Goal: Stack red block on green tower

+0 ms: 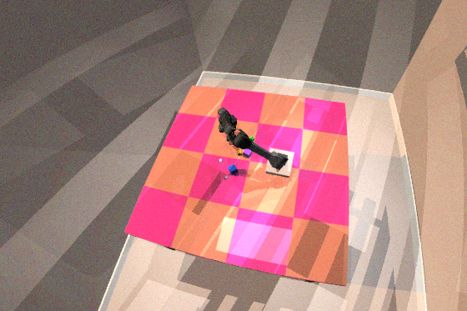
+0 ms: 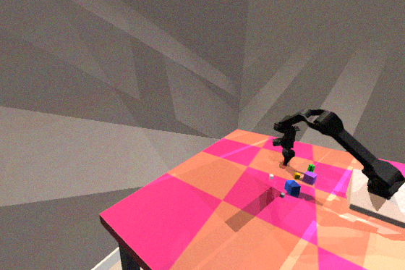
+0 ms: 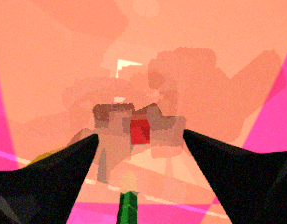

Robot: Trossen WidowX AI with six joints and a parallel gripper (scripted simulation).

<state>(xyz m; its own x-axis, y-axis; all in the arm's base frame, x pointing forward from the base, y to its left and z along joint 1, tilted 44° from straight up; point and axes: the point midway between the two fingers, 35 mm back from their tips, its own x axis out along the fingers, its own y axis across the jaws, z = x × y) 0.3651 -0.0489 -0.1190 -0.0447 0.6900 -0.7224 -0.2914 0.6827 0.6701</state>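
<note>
Now: the red block 20 mm below my gripper tip. Also, from my gripper tip: blue cube 240 mm to the left, 90 mm behind, 10 mm below; yellow cube 110 mm to the left, 80 mm behind, 20 mm below; purple cube 140 mm behind, 100 mm to the left, 10 mm below.
</note>
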